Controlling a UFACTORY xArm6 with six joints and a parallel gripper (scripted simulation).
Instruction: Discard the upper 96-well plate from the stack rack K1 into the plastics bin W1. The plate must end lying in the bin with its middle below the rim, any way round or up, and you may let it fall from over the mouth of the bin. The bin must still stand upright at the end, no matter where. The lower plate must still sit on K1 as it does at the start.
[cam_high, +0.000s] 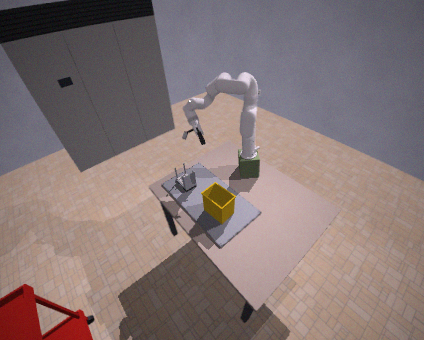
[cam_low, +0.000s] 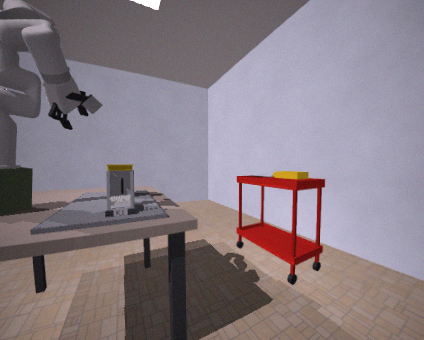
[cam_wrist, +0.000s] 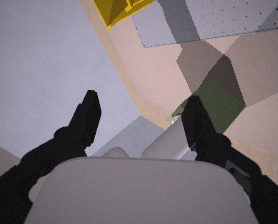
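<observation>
Right now the rack label is 17 cm ahead of my hand, 11 cm to the right of it and 34 cm below it. The rest, counted from my hand: yellow plastics bin W1 (10 cm ahead, 33 cm to the left, 26 cm below).
</observation>
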